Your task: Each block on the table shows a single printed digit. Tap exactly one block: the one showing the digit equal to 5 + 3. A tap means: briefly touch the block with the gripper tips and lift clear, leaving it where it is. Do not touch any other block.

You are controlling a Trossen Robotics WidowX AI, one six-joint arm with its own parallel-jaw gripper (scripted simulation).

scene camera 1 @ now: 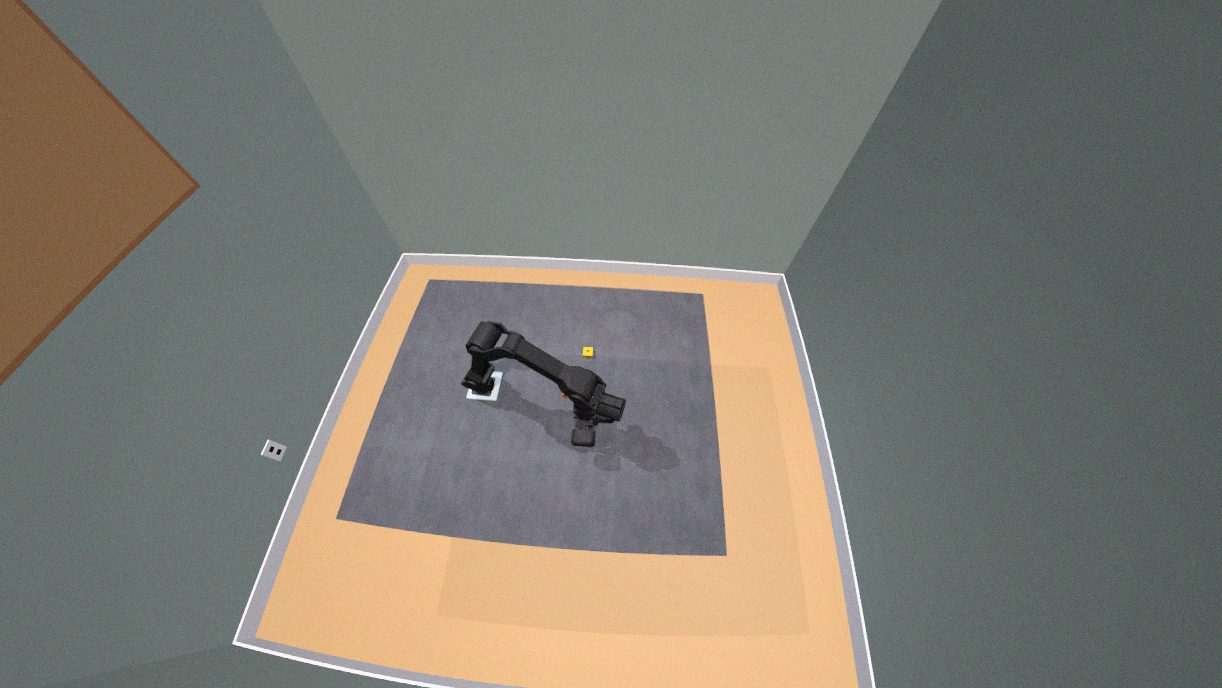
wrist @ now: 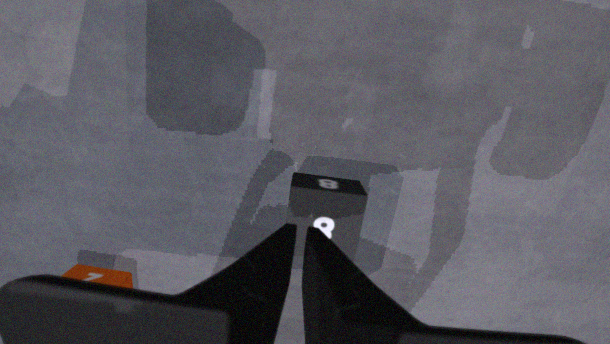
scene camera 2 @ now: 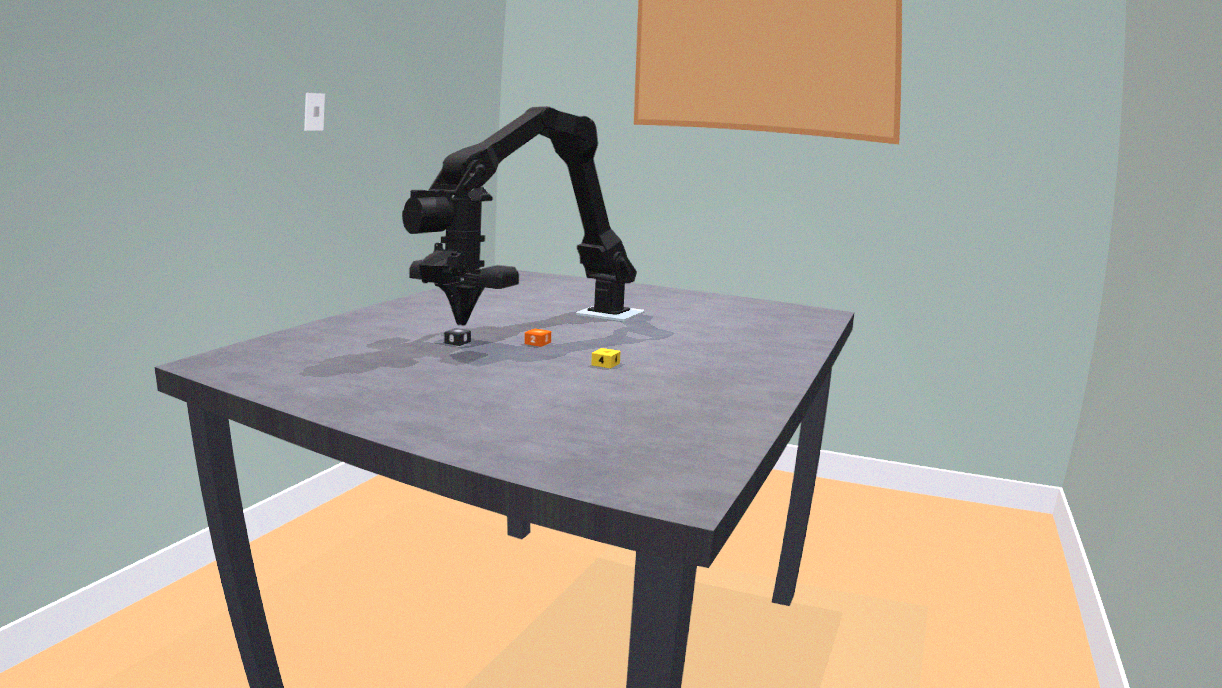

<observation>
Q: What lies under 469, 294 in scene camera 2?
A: The gripper.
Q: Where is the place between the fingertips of the gripper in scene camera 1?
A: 587, 422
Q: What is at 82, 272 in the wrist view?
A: An orange block.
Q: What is the gripper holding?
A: Nothing.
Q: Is the gripper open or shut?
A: Shut.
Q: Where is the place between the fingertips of the gripper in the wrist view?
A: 300, 236
</observation>
